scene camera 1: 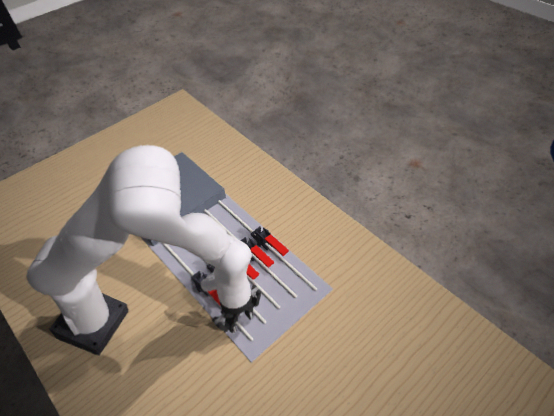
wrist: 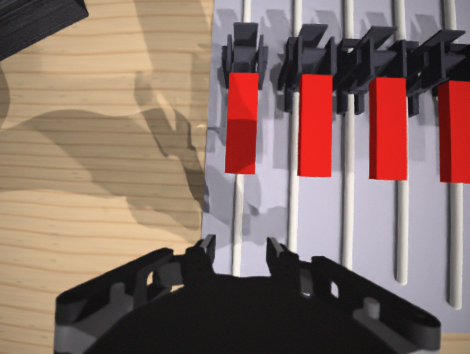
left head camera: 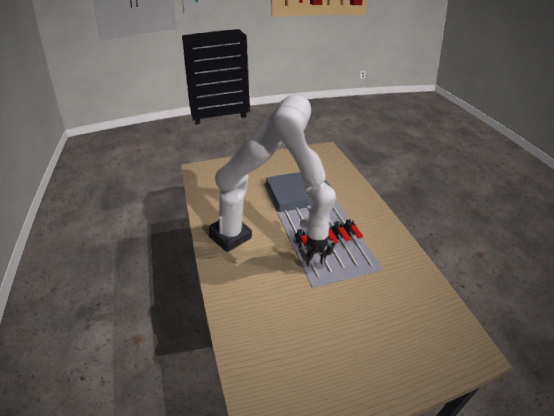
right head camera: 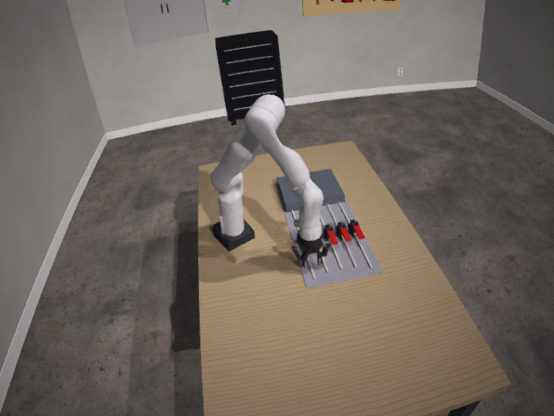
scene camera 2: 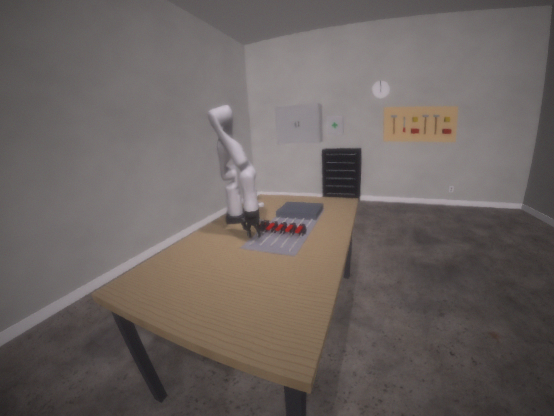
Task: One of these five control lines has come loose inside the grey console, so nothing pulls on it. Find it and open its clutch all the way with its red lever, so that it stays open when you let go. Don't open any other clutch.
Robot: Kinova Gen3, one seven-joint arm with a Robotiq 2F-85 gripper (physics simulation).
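Where they show: gripper, fingertip midpoint: point(scene camera 1: 241, 323) point(wrist: 240, 246) point(left head camera: 315, 264) point(right head camera: 312, 265) point(scene camera 2: 254, 237); arm's base, origin of the base link: point(scene camera 1: 89, 316) point(left head camera: 230, 228) point(right head camera: 233, 227) point(scene camera 2: 236, 212).
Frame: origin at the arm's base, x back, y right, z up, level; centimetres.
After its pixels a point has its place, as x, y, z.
My gripper point(left head camera: 316, 260) @[-30.8, 22.9, -3.0] point(right head camera: 311, 261) @[-30.8, 22.9, -3.0] point(scene camera 1: 241, 321) @[-30.8, 22.9, -3.0] point(scene camera 2: 254, 235) @[-30.8, 22.9, -3.0] point(wrist: 240, 246) @[-30.8, 22.9, -3.0] is partly open and empty. It hangs above the near part of the leftmost control line point(wrist: 237, 220) @[-30.1, 20.9, -4.6], whose red lever point(wrist: 242, 125) @[-29.1, 13.1, 0.2] lies ahead of the fingertips, apart from them. In the wrist view a second lever point(wrist: 315, 125) @[-34.4, 12.2, 0.2], a third lever point(wrist: 389, 130) @[-39.8, 11.6, 0.2] and a fourth lever point(wrist: 457, 132) @[-44.8, 10.8, 0.2], partly cut off, stand to the right in a similar pose. The rightmost lever point(left head camera: 354, 229) @[-50.1, 8.9, 0.1] point(right head camera: 358, 231) @[-50.6, 9.9, 0.2] point(scene camera 1: 277, 245) @[-50.8, 10.4, 0.2] shows in other views. The grey console point(left head camera: 290, 192) @[-28.9, -22.9, -1.0] point(right head camera: 310, 187) point(scene camera 1: 197, 185) @[-43.5, -24.6, -1.1] hides the lines' far ends.
The lines and black clutches lie over a pale grey panel point(left head camera: 350, 274) @[-43.5, 28.1, -5.4] point(scene camera 1: 280, 327) @[-38.9, 28.7, -5.4] point(wrist: 320, 225) @[-38.5, 20.0, -5.4] on the wooden table point(left head camera: 320, 340) @[-25.8, 55.2, -5.8] point(scene camera 2: 225, 290) @[-44.7, 62.3, -5.7]. The neighbouring levers stand close together. My arm's dark base point(scene camera 1: 115, 317) @[-5.1, 3.6, -1.2] point(wrist: 40, 25) @[-4.5, 3.9, -4.2] is left of the panel.
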